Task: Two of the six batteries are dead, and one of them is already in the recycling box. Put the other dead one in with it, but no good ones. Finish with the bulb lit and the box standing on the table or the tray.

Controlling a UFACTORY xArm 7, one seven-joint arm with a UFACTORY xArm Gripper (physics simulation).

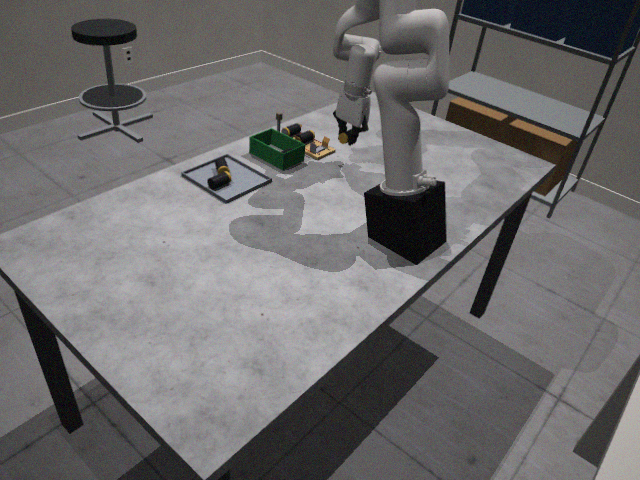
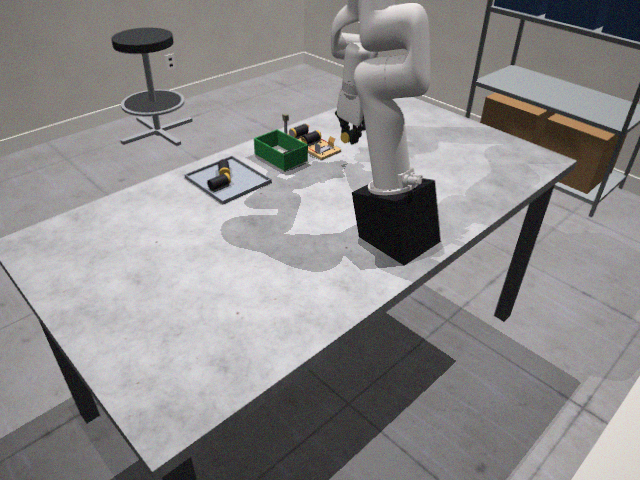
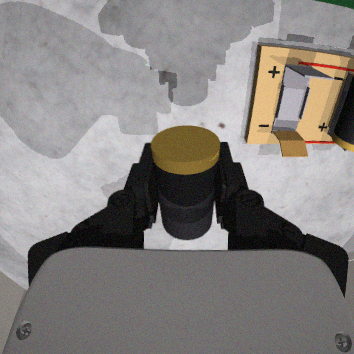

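Seen in the pictures: gripper, fingertip midpoint: (image 1: pixel 346 141) (image 2: pixel 349 140) (image 3: pixel 186 161); arm's base, origin of the base link: (image 1: pixel 404 187) (image 2: pixel 393 186).
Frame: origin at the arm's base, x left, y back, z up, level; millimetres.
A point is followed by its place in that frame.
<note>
My gripper (image 1: pixel 348 135) {x -225, y -321, z -68 mm} (image 2: pixel 351 135) {x -225, y -321, z -68 mm} (image 3: pixel 186 161) {x -225, y -321, z -68 mm} is shut on a black battery with a gold end (image 1: pixel 343 137) {x -199, y -319, z -45 mm} (image 2: pixel 345 137) {x -199, y -317, z -47 mm} (image 3: pixel 185 145) {x -199, y -322, z -47 mm}, held above the table beside the holder. The tan holder (image 1: pixel 326 153) {x -216, y -386, z -134 mm} (image 2: pixel 330 154) {x -210, y -384, z -136 mm} (image 3: pixel 265 95) {x -211, y -394, z -133 mm} has an empty bay on the gripper's side; two batteries (image 1: pixel 305 136) {x -209, y -472, z -102 mm} (image 2: pixel 311 136) {x -212, y -473, z -102 mm} sit in its other bays. The bulb post (image 1: pixel 279 122) {x -195, y -574, z -82 mm} (image 2: pixel 285 124) {x -193, y -576, z -86 mm} stands behind them; its small top looks dark. The green recycling box (image 1: pixel 276 156) {x -34, y -450, z -103 mm} (image 2: pixel 279 157) {x -34, y -444, z -101 mm} stands on the table; its contents are hidden. Two batteries (image 1: pixel 219 179) {x 178, y -484, z -111 mm} (image 2: pixel 218 181) {x 178, y -483, z -112 mm} lie on the tray (image 1: pixel 248 180) {x 87, y -455, z -140 mm} (image 2: pixel 248 180) {x 84, y -460, z -140 mm}.
The table (image 1: pixel 155 310) {x 619, y -237, z -143 mm} (image 2: pixel 155 310) {x 595, y -199, z -143 mm} carries the arm's black base (image 1: pixel 405 222) {x 81, y 57, z -42 mm} (image 2: pixel 397 222) {x 82, y 76, z -32 mm} to the right of the tray and box. The box stands between tray and holder. A stool (image 1: pixel 104 32) (image 2: pixel 142 40) and a shelf unit (image 1: pixel 590 118) (image 2: pixel 620 124) stand beyond the table.
</note>
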